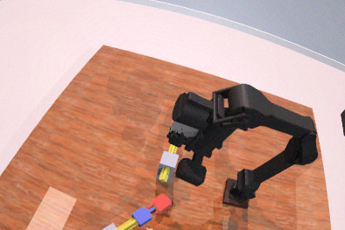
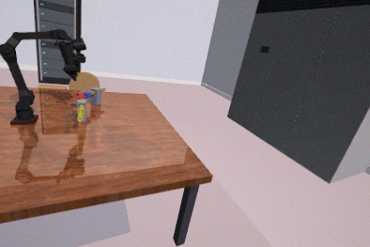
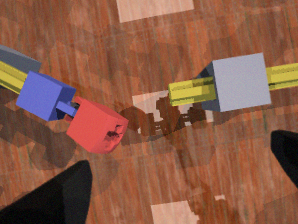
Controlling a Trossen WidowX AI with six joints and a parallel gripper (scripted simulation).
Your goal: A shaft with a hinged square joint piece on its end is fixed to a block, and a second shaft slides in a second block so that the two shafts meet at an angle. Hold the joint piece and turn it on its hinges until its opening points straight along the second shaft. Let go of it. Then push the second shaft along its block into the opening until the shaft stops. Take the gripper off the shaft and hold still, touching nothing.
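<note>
My gripper tip is now 130 mm above the red square joint piece and 80 mm to the right of it.
</note>
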